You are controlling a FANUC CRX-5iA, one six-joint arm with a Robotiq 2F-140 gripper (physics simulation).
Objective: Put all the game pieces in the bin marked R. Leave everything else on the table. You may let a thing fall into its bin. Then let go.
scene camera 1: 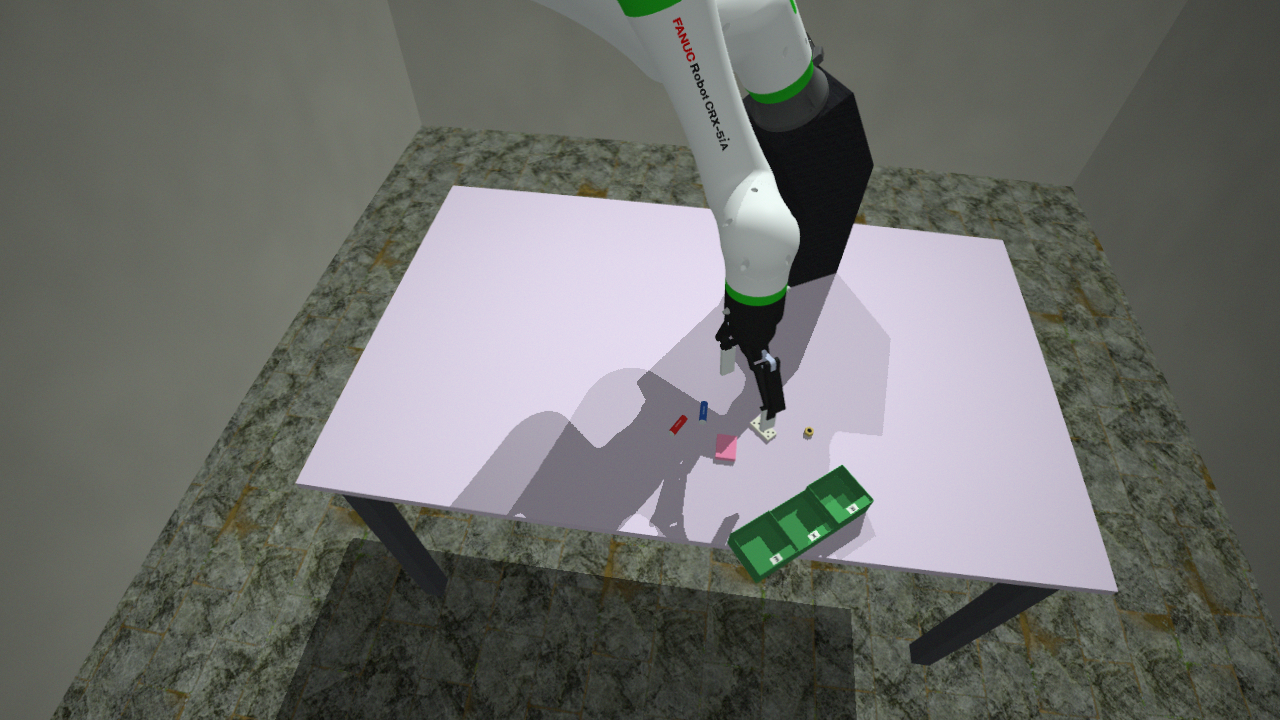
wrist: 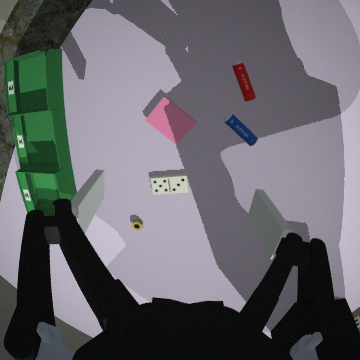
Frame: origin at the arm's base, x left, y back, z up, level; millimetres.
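Seen in the pictures: gripper, between the fingertips: (scene camera 1: pixel 746 398) (wrist: pixel 179 193); arm's base, origin of its link: (scene camera 1: pixel 789 100).
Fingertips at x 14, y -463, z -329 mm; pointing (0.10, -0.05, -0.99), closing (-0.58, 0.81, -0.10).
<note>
Offsets run from my fingertips to a thing's top centre. "pt": to the spot under its first point.
A white domino with black dots {dx +48, dy +14, dz -103 mm} (scene camera 1: pixel 762 430) (wrist: pixel 169 184) lies flat on the table. My gripper (scene camera 1: pixel 748 390) (wrist: pixel 179 193) is open and empty above it, with one finger to each side in the wrist view. A green three-compartment bin {dx +130, dy -175, dz -64 mm} (scene camera 1: pixel 793 551) (wrist: pixel 56 85) stands at the front table edge, one end jutting past it. Its white labels are barely legible; the R compartment {pt dx +195, dy -96, dz -104 mm} (scene camera 1: pixel 837 492) (wrist: pixel 41 184) is at the right end in the scene view and the lowest in the wrist view, partly hidden there by the left finger.
A pink block {dx -18, dy -45, dz -100 mm} (scene camera 1: pixel 725 448) (wrist: pixel 171 120) lies beside the domino. A blue battery {dx -73, dy +22, dz -96 mm} (scene camera 1: pixel 703 411) (wrist: pixel 241 130) and a red battery {dx -117, dy -19, dz -96 mm} (scene camera 1: pixel 678 424) (wrist: pixel 244 81) lie beyond it. A small brass-coloured ring-like piece {dx +137, dy +26, dz -102 mm} (scene camera 1: pixel 808 431) (wrist: pixel 137 225) lies on the domino's other side.
</note>
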